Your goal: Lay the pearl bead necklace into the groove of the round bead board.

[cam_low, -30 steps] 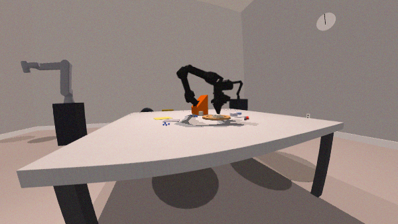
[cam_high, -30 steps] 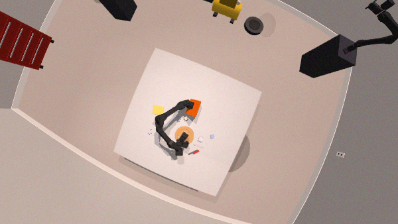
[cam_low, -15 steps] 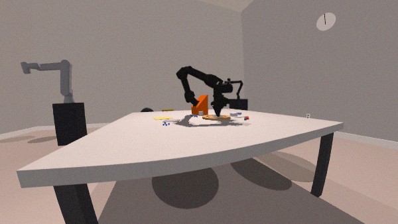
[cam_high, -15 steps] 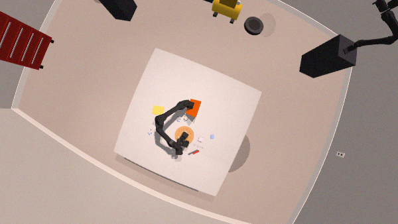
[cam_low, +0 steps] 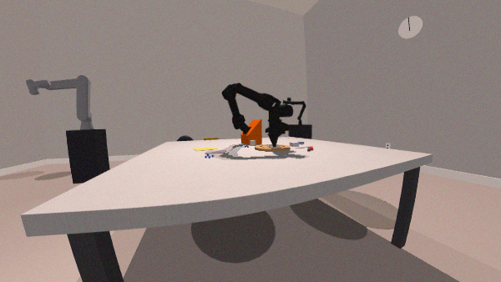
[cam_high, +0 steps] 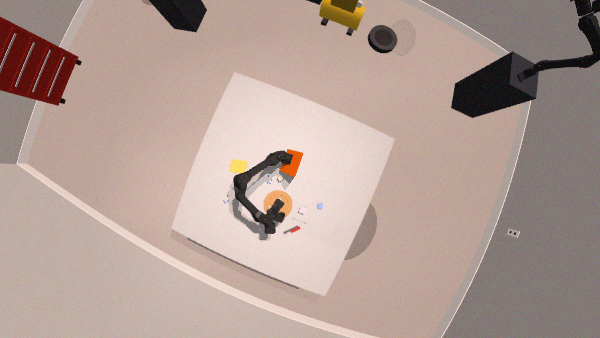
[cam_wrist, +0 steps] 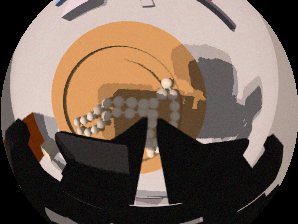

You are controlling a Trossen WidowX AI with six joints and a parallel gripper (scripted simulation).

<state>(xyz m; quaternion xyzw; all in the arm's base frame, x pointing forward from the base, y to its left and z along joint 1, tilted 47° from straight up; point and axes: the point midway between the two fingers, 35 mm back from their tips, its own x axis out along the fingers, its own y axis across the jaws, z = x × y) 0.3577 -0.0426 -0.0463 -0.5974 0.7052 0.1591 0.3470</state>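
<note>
Now: the round tan bead board 4 cm behind my gripper tip, 1 cm to the left of it and 1 cm below it. The rest, counted from my gripper tip: tool: 10 cm ahead, 16 cm to the left, 1 cm below; then white square: 6 cm behind, 19 cm to the left; then pale blue cube: 12 cm behind, 30 cm to the left, 1 cm below.
</note>
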